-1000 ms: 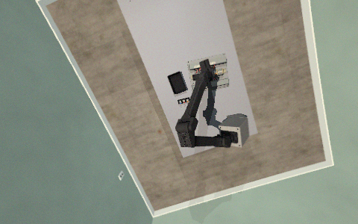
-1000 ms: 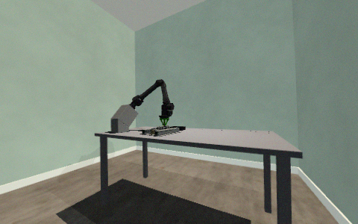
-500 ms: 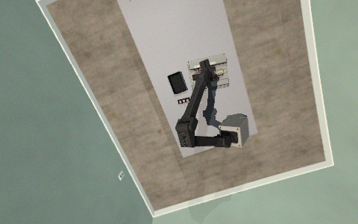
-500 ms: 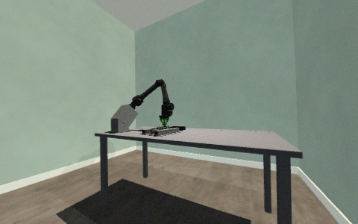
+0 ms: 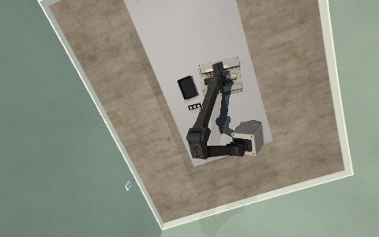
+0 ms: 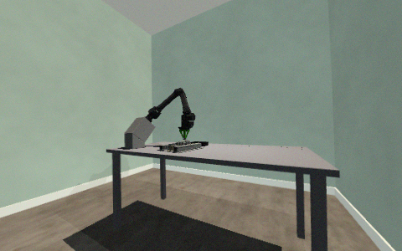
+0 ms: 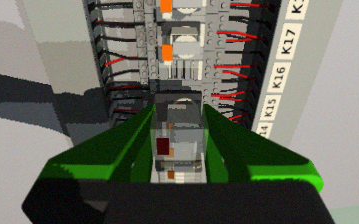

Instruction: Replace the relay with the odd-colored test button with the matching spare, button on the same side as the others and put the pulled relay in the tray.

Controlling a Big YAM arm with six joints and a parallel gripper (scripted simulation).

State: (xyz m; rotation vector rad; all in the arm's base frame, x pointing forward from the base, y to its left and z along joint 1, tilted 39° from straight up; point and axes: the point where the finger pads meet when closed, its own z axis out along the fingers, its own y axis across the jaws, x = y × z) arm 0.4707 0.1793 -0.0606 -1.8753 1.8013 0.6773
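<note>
Right now the black tray is 3 cm behind my hand, 23 cm to the left of it and 9 cm below it. Also, from my hand: dark stand 19 cm behind, 20 cm to the left, 9 cm below.
</note>
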